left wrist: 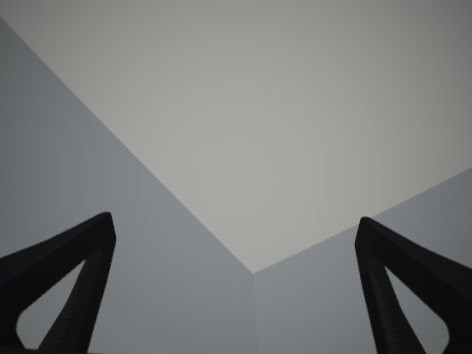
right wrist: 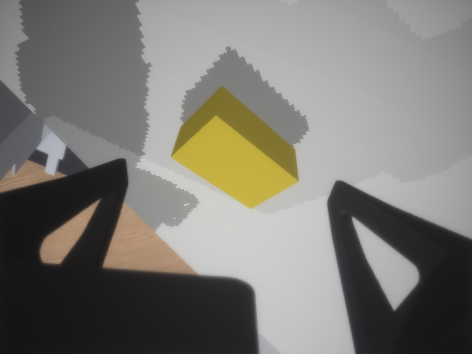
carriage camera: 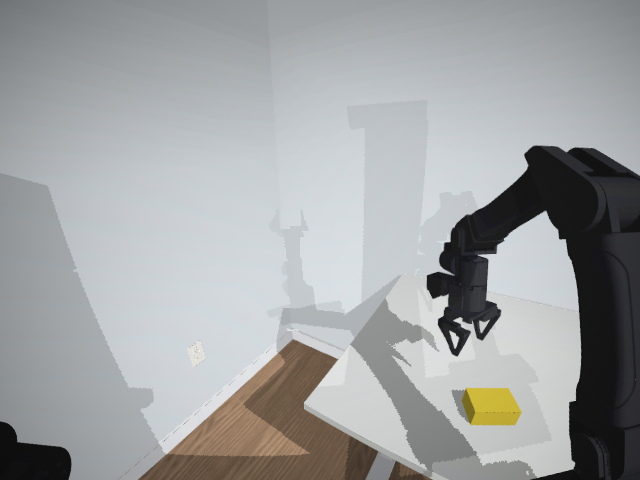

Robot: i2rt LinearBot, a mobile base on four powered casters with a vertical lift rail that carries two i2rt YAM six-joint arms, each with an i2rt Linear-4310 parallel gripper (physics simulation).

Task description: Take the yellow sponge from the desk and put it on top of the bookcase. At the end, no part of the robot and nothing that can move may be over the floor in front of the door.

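Places are measured from the left arm's base along level axes (x ahead, y up, z right), in millimetres.
Where they show: left gripper, fingertip midpoint: (left wrist: 235, 228); right gripper, fingertip midpoint: (right wrist: 232, 181) (carriage camera: 467, 347).
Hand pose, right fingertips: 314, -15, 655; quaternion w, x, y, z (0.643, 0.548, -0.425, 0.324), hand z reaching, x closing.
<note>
After its pixels a point has its place, as x, y, z.
The yellow sponge (carriage camera: 492, 405) @[227, -108, 688] (right wrist: 235, 162) @[247, -108, 692] lies flat on the white desk (carriage camera: 356, 392) @[334, -153, 410] (right wrist: 300, 290) @[2, -153, 995], on the right in the carriage view. My right gripper (carriage camera: 469, 347) @[314, -15, 655] (right wrist: 232, 181) @[314, -15, 655] is open and empty, pointing down above the desk. In the carriage view it hangs above and beyond the sponge, apart from it. In the right wrist view the sponge shows between and ahead of the fingertips, turned at an angle to them. My left gripper (left wrist: 235, 228) @[15, 443, 8] is open and empty, with its fingers toward the ceiling corner. The bookcase and the door do not show in these views.
Two walls meet in a corner behind the desk. A wall outlet (carriage camera: 196, 353) @[810, -467, -247] is low on the left wall. Wooden floor (carriage camera: 248, 428) @[700, -873, -45] (right wrist: 145, 245) @[-1386, -873, 970] runs along the desk's left edge, and a desk leg (carriage camera: 381, 467) shows below its front edge. Robot shadows fall on walls and desk.
</note>
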